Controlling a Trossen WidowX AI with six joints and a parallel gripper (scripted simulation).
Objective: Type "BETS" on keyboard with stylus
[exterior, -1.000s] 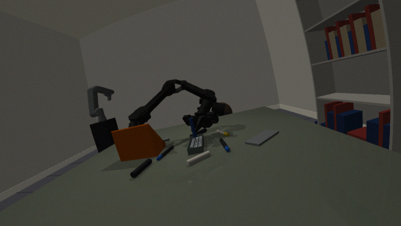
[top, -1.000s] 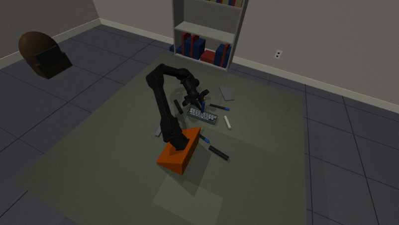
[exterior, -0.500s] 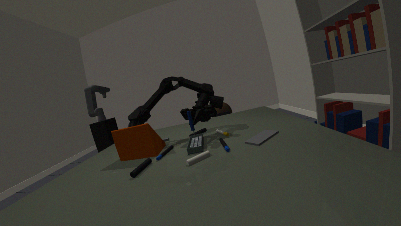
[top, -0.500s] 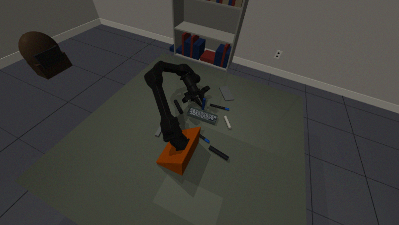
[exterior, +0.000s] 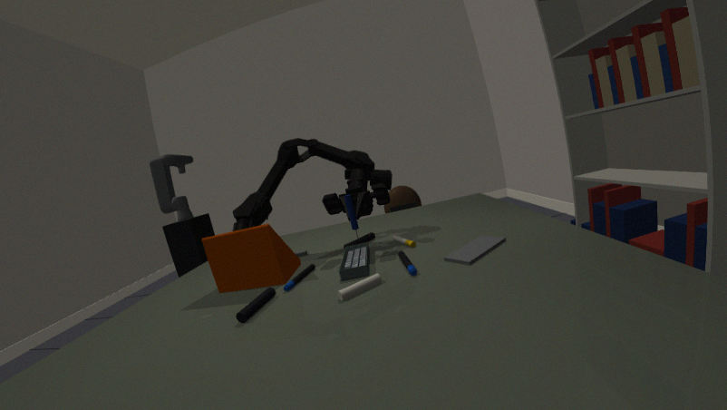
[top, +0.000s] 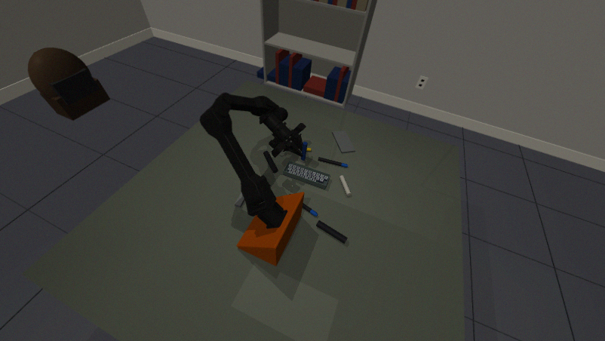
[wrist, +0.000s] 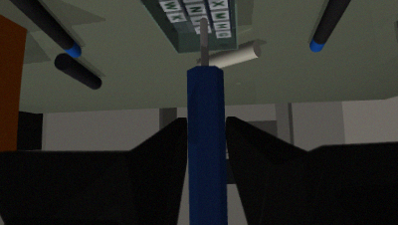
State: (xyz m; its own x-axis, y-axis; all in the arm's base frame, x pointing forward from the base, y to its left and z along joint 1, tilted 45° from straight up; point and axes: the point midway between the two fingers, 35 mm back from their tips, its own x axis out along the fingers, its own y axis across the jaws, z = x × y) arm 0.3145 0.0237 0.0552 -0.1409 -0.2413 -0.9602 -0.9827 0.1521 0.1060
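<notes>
The white cylinder is 20 cm to the right of my gripper tip and 10 cm below it. Also, from my gripper tip: blue stylus (1 cm below); yellow-tipped marker (13 cm ahead, 5 cm to the left, 11 cm below); grey slab (27 cm ahead, 12 cm to the right, 11 cm below).
</notes>
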